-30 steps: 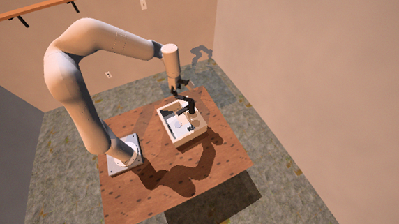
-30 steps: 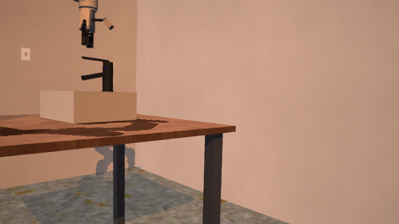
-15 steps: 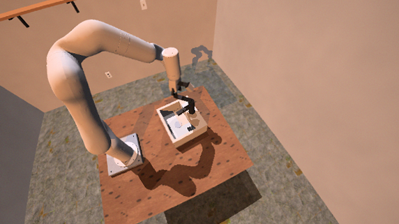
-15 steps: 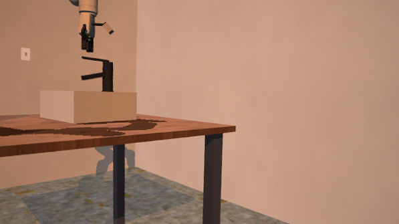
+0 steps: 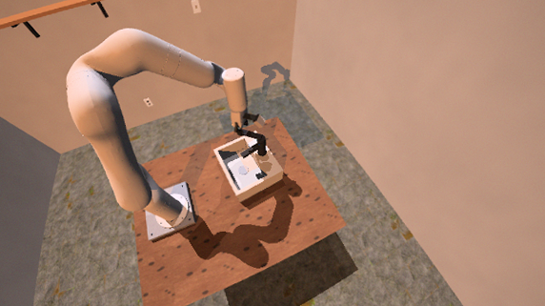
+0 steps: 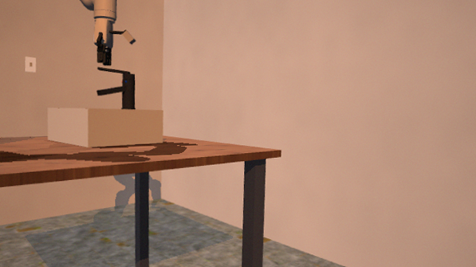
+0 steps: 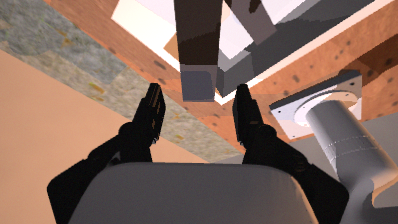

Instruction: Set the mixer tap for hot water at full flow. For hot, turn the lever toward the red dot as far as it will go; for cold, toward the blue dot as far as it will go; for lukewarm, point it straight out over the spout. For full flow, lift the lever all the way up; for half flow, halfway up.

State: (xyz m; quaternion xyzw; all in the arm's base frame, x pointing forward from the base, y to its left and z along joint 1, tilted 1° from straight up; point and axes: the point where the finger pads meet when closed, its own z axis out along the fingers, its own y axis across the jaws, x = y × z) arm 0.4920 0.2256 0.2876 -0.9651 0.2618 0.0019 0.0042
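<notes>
Now: the lever 40 mm below my hand, 30 mm ahead of it and 20 mm to the right of it. The rest, counted from my hand: sink basin (280 mm below, 80 mm to the right, 30 mm behind).
</notes>
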